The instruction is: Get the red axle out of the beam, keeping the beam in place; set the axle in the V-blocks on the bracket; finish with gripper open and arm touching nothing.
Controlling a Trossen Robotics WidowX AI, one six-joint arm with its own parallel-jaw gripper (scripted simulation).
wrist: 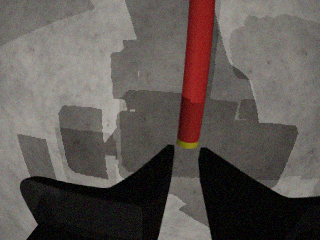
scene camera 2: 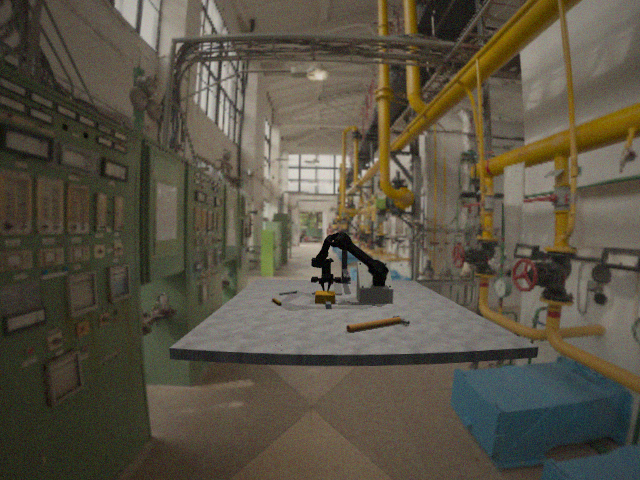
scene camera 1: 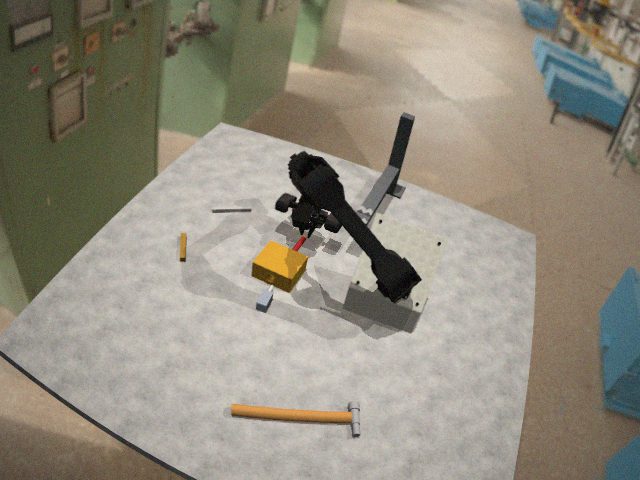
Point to a hammer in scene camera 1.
352, 416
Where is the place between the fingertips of my gripper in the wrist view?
186, 152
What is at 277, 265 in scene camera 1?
A beam.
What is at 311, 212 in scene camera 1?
My gripper.
